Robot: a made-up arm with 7 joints.
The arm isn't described. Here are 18 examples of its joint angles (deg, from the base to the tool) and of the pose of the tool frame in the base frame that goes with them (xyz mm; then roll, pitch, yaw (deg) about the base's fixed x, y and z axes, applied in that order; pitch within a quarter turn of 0, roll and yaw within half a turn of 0).
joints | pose
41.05 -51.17 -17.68 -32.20 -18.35 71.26 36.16 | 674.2 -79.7 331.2 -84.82 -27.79 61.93
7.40 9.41 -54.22 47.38 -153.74 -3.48 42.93 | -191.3 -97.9 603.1 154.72 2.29 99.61
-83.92 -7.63 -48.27 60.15 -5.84 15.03 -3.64 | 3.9 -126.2 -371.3 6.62 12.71 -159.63
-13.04 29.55 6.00 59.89 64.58 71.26 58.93 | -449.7 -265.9 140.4 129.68 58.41 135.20
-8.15 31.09 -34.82 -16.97 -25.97 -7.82 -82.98 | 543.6 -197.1 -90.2 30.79 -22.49 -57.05
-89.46 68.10 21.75 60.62 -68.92 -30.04 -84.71 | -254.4 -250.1 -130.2 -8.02 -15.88 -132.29
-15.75 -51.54 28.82 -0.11 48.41 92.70 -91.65 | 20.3 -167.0 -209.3 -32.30 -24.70 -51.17
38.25 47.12 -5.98 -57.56 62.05 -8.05 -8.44 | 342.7 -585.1 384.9 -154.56 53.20 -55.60
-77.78 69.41 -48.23 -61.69 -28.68 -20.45 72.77 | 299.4 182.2 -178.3 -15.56 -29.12 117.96
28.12 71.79 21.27 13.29 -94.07 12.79 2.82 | 614.7 -94.8 203.3 -67.49 8.15 83.31
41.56 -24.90 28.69 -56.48 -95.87 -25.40 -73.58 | 38.4 396.7 221.0 92.24 -4.80 25.54
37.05 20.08 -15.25 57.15 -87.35 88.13 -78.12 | 86.9 -476.3 499.1 114.88 14.19 165.26
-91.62 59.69 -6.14 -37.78 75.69 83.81 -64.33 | -202.4 -346.8 -83.7 -44.88 43.77 14.58
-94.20 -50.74 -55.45 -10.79 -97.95 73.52 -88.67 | -386.8 27.1 35.9 59.39 27.29 47.00
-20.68 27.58 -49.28 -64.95 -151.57 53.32 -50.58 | 302.3 -144.5 697.1 156.62 -4.54 -91.25
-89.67 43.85 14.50 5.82 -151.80 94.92 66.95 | -284.3 -396.0 320.5 -80.92 -20.35 -59.37
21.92 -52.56 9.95 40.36 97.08 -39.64 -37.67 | -172.5 300.7 253.2 -152.26 52.48 146.50
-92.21 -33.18 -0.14 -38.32 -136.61 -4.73 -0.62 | -176.7 -412.1 409.9 127.79 -23.20 146.72
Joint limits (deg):
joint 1: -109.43..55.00
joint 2: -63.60..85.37
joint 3: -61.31..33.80
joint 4: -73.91..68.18
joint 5: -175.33..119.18
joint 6: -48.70..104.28
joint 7: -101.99..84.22
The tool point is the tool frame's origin. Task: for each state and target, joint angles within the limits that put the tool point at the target. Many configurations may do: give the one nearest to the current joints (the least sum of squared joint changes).
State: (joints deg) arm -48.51 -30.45 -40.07 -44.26 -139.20 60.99 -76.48
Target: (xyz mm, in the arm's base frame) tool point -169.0 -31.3 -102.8
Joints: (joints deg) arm -65.38 -57.23 -38.94 -8.76 -145.12 98.24 -68.84
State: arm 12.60 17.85 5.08 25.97 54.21 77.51 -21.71
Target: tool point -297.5 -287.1 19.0
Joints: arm -6.38 -0.38 -1.42 52.43 68.15 84.83 -32.05
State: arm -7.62 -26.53 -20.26 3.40 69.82 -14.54 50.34
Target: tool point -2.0 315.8 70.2
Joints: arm -11.62 -26.90 -21.84 10.20 107.98 -37.89 52.95
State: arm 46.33 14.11 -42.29 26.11 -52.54 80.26 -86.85
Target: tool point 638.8 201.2 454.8
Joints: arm 55.00 28.87 -61.31 4.99 -36.38 32.53 -89.34
